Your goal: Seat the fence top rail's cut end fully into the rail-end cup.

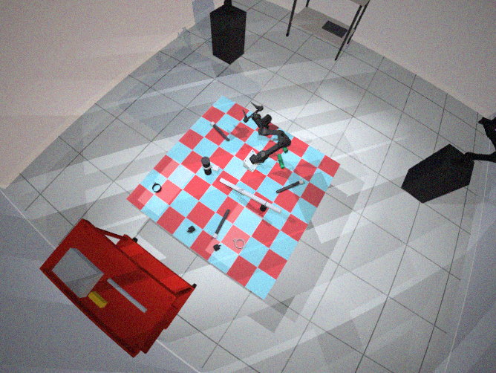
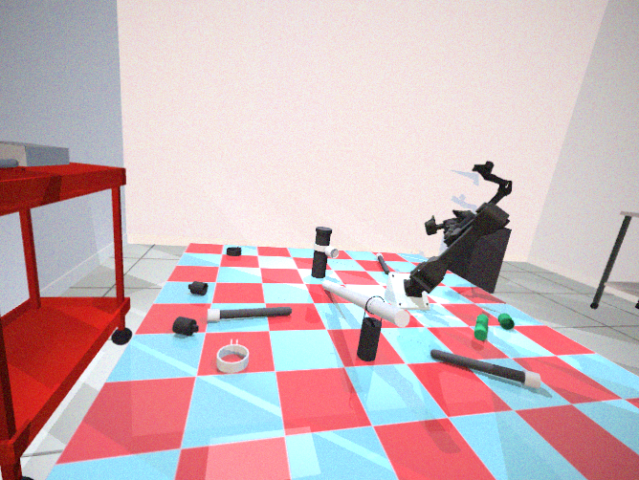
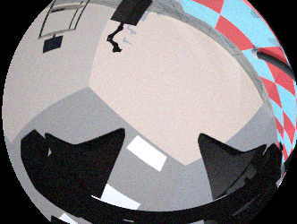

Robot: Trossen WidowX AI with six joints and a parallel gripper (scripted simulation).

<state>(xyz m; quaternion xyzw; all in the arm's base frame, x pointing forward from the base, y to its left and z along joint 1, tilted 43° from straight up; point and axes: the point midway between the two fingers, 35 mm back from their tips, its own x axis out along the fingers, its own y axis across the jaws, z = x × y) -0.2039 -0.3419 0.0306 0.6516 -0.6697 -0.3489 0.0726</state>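
Now: the rail-end cup 510 mm ahead of my gripper tip, 90 mm to the left of it and 180 mm below it. Also, from my gripper tip: shorter dark post 500 mm ahead, 570 mm to the left, 210 mm below.
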